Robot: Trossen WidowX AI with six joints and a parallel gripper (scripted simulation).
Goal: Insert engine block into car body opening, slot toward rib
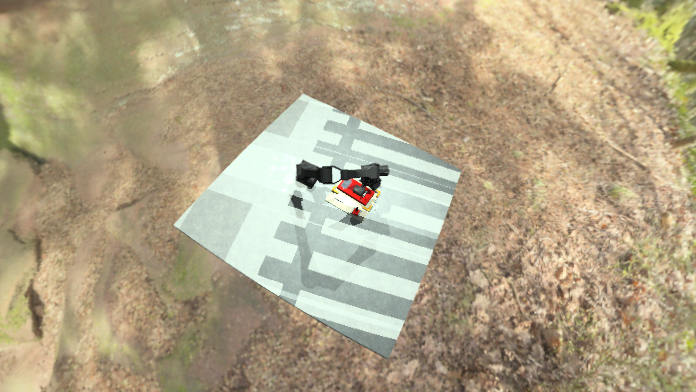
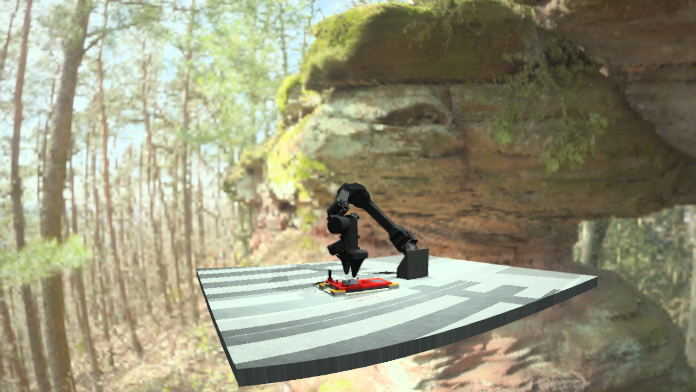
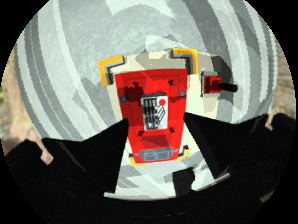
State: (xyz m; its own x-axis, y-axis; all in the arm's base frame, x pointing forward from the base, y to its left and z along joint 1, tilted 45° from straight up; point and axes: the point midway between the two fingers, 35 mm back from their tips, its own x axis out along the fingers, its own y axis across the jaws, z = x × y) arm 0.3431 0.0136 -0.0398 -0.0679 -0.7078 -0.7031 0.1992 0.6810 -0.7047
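Now: gripper tip 3 cm above the grey engine block.
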